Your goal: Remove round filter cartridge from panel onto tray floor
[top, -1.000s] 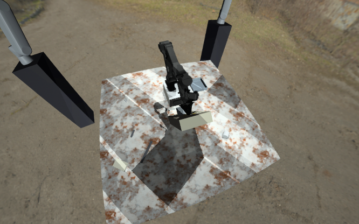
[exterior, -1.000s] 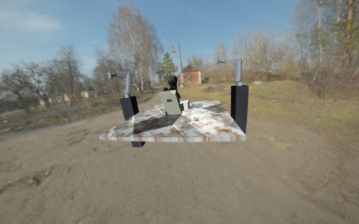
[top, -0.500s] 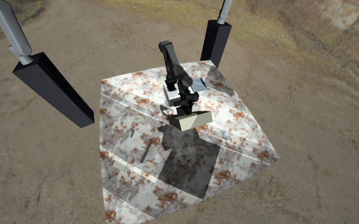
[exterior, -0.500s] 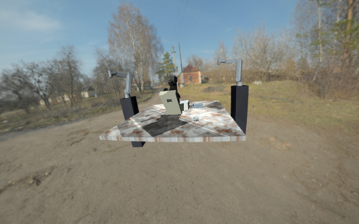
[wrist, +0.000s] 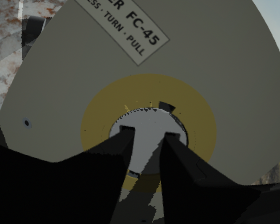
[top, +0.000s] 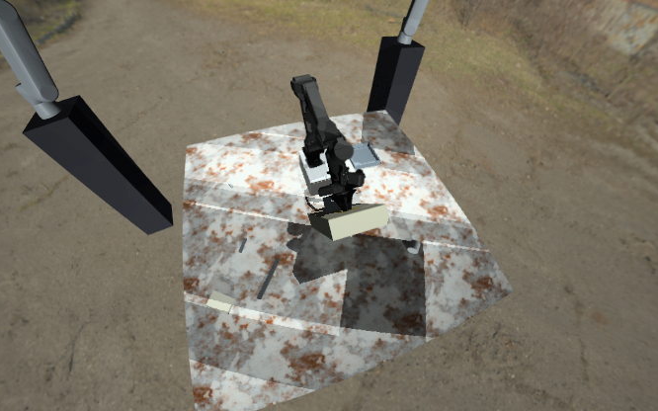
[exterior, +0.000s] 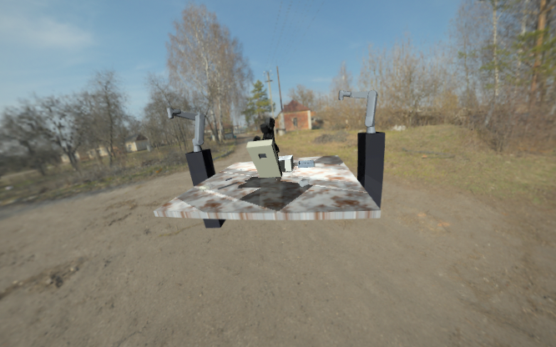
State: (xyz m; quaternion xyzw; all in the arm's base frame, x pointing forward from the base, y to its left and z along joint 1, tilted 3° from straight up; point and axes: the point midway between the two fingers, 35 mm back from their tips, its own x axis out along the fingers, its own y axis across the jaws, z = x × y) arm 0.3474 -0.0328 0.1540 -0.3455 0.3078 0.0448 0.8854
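Right now the round filter cartridge is 1 cm ahead of my gripper tip and 1 cm below it. From my gripper tip the other things lie so: blue-grey tray: 40 cm behind, 33 cm to the left, 23 cm below; service panel: 4 cm behind, 8 cm below.
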